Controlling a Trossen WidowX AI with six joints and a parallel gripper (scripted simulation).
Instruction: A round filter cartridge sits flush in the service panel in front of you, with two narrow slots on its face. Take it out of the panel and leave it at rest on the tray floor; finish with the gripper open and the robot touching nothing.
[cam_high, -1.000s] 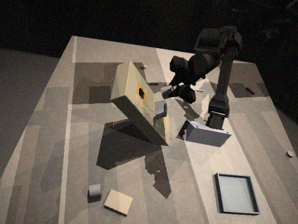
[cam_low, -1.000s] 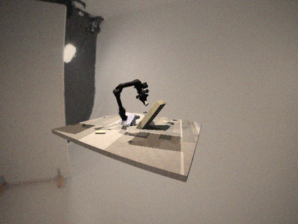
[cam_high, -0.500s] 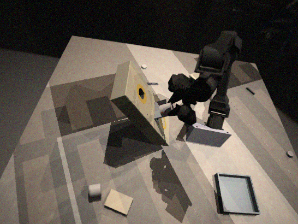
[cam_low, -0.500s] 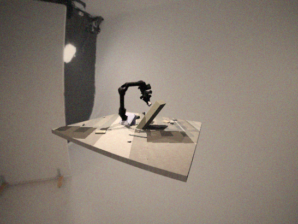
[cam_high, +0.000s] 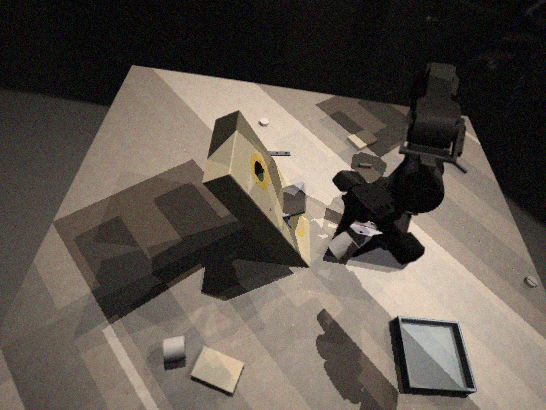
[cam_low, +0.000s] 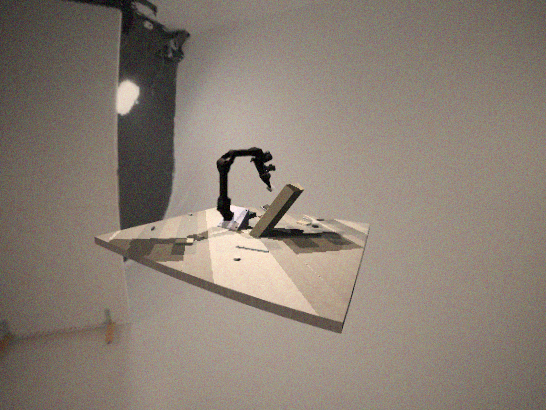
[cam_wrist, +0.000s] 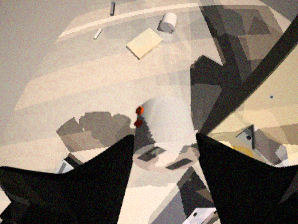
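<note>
My gripper tip is now 270 mm past the blue-grey tray, 120 mm to the right of it and 250 mm above it. From my gripper tip the other things lie so: cream service panel (120 mm ahead, 180 mm to the right, 110 mm below); pale round filter cartridge (right at my gripper tip).
</note>
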